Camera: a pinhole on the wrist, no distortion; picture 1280 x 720 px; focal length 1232.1 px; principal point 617.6 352.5 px. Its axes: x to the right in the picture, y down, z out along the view. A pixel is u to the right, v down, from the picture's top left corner.
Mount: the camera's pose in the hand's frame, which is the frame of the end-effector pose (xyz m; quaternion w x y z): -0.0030 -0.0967 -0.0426 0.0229 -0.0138 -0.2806 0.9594
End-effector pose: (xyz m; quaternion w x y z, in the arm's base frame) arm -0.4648 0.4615 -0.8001 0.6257 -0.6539 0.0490 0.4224
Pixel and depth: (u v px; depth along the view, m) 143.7 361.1 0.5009
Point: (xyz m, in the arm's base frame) -0.3185 0.9473 -0.5565
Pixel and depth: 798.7 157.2 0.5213
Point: -0.5628 0.8590 -0.4431
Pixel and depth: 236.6 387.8 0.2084
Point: -0.3664 0.6444 -0.6456
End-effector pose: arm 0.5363 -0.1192 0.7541 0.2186 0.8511 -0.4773 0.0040
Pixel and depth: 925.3 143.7 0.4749
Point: 0.6076 -0.0331 0.2611
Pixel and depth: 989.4 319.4 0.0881
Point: 0.6264 -0.0416 0.6658
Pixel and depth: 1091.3 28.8 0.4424
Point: 0.5419 -0.0128 0.2770
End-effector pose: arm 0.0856 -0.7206 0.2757 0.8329 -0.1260 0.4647 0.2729
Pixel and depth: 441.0 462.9 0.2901
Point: 0.3876 -0.8512 0.3425
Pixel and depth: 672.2 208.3 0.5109
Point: 0.5462 -0.8030 0.5234
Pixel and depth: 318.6 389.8 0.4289
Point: 0.5379 -0.8289 0.3581
